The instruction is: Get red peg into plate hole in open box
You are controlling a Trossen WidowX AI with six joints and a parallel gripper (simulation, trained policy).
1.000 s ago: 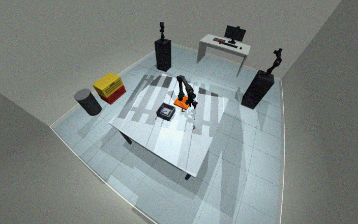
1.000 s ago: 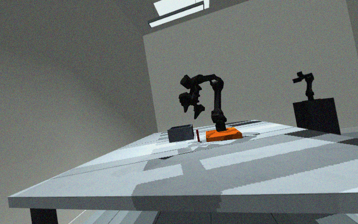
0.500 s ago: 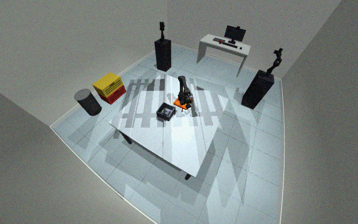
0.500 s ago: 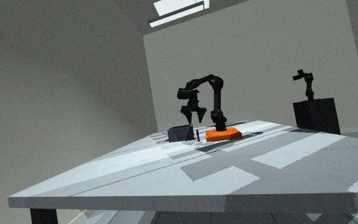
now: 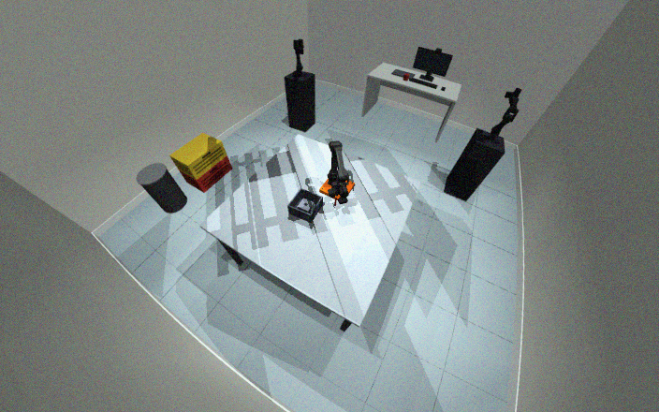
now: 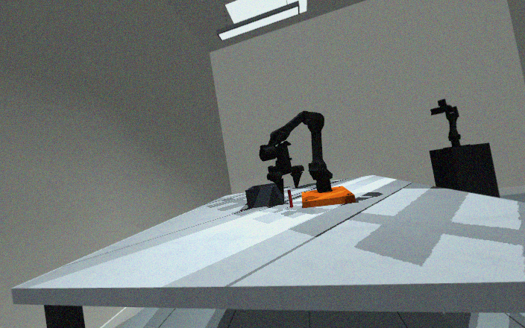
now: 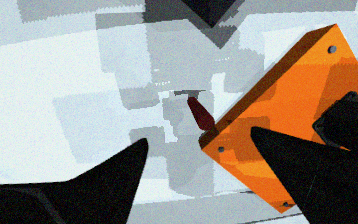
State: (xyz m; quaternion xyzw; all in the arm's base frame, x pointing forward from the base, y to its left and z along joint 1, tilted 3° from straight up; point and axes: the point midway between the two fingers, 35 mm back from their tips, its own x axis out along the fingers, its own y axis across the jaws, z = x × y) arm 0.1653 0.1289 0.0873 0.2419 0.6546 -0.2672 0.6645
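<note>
My gripper tip is now 1 cm to the left of the thin red peg and 4 cm above it. Also, from my gripper tip: pale plate 15 cm ahead, 19 cm to the right, 3 cm below; dark box 15 cm ahead, 19 cm to the right, 5 cm below.
</note>
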